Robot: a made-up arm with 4 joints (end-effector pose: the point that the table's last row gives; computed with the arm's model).
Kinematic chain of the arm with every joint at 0, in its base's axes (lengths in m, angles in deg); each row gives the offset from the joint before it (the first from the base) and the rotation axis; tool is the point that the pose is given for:
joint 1: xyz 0 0 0.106 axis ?
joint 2: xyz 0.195 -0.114 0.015 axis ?
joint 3: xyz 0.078 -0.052 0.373 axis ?
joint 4: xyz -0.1 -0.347 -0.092 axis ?
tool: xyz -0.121 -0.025 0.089
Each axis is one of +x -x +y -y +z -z.
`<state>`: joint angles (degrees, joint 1 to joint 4).
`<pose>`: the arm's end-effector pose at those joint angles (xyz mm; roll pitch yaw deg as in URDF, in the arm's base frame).
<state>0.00 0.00 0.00 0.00</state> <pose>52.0 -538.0 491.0 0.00 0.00 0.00</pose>
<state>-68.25 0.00 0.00 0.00</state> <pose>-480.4 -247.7 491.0 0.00 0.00 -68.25</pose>
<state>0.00 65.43 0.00 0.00</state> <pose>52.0 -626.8 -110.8 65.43 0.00 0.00</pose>
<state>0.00 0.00 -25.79 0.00</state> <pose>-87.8 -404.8 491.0 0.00 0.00 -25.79</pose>
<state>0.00 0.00 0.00 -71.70</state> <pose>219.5 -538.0 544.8 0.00 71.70 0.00</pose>
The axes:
joint 1: +z
joint 2: +x
joint 3: +z
joint 4: -y

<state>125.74 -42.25 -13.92 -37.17</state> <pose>61.8 100.0 690.3 -43.51 18.56 90.42</pose>
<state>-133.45 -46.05 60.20 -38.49</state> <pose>-402.5 -344.0 674.2 -66.66 67.06 -130.02</pose>
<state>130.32 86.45 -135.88 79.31</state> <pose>99.2 300.2 492.5 -45.90 3.90 32.65</pose>
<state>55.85 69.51 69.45 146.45</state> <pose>608.1 317.8 -43.4 157.05 32.52 -54.45</pose>
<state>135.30 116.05 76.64 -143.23</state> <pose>-228.6 688.2 -83.0 13.35 25.93 -122.82</pose>
